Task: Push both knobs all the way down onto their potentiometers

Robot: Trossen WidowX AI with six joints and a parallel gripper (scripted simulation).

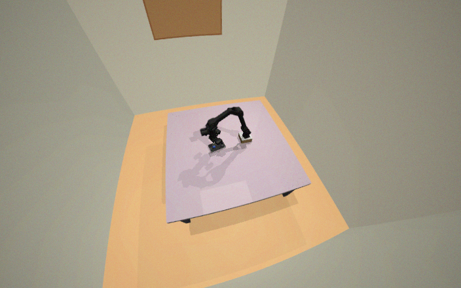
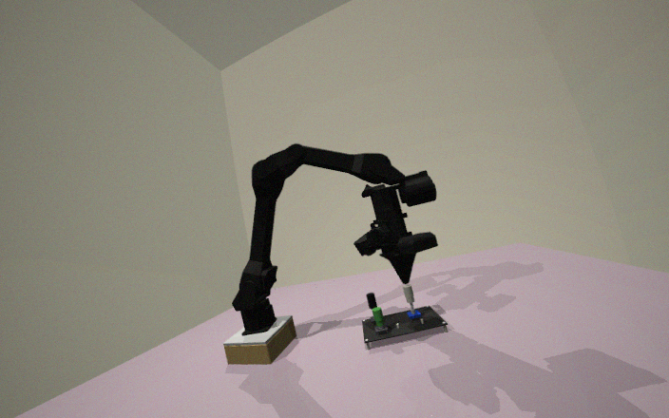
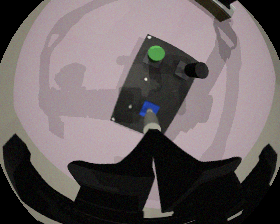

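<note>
Right now the white knob is 20 mm below my gripper tip. Also, from my gripper tip: green knob 70 mm behind, 30 mm to the right, 50 mm below.
</note>
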